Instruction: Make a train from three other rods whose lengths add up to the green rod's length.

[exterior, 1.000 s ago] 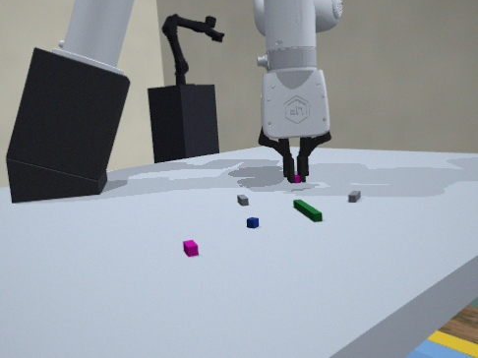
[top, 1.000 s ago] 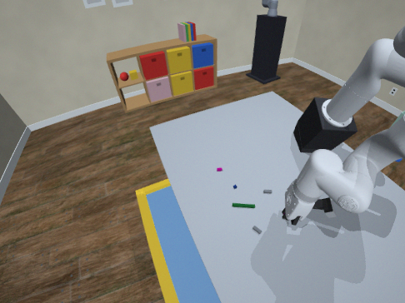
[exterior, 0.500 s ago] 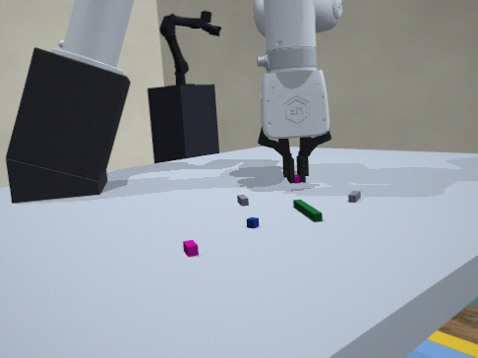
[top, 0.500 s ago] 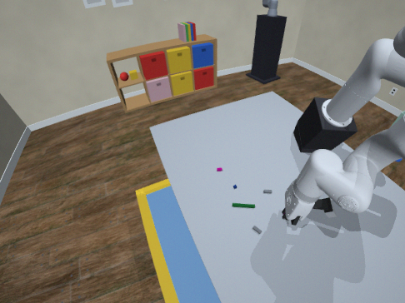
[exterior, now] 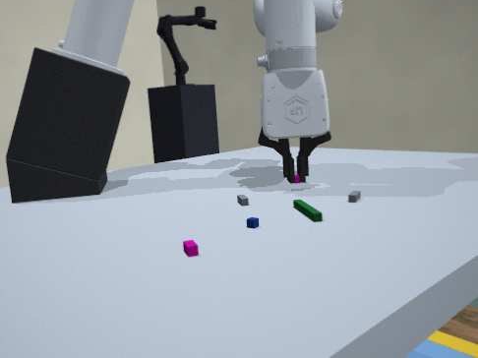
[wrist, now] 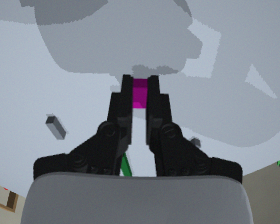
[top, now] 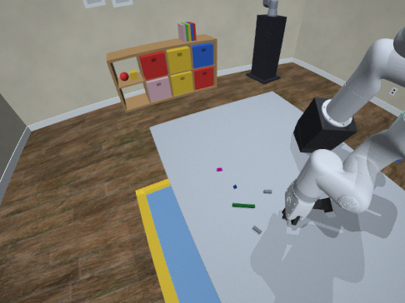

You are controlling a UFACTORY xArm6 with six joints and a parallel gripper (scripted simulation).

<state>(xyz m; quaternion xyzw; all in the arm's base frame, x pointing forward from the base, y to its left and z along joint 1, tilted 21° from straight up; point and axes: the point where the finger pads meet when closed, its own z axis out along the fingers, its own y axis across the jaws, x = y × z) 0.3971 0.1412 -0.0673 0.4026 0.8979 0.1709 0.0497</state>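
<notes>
Right now my hand is 120 mm to the left of the green rod, 90 mm short of it and 30 mm above it. Also, from my hand: blue rod: 200 mm to the right, 70 mm ahead, 30 mm below.
</notes>
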